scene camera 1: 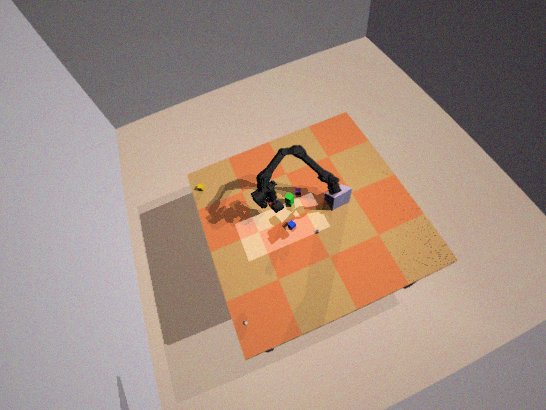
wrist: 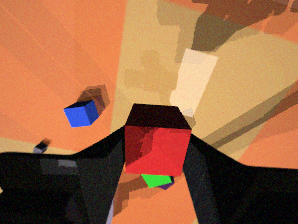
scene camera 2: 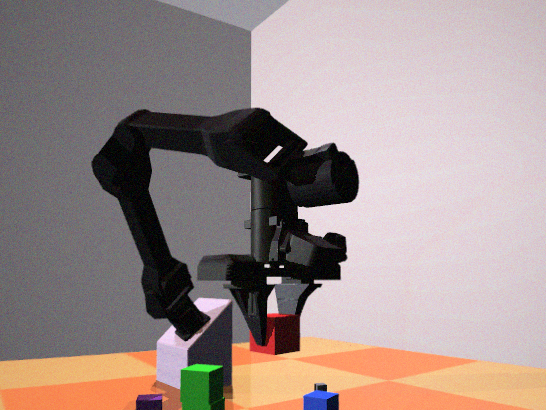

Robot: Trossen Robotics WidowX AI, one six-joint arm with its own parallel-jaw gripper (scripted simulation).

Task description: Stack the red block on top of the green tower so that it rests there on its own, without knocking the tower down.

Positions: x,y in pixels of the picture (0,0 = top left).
Labels:
my gripper: holds a red block (scene camera 2: 283,330)

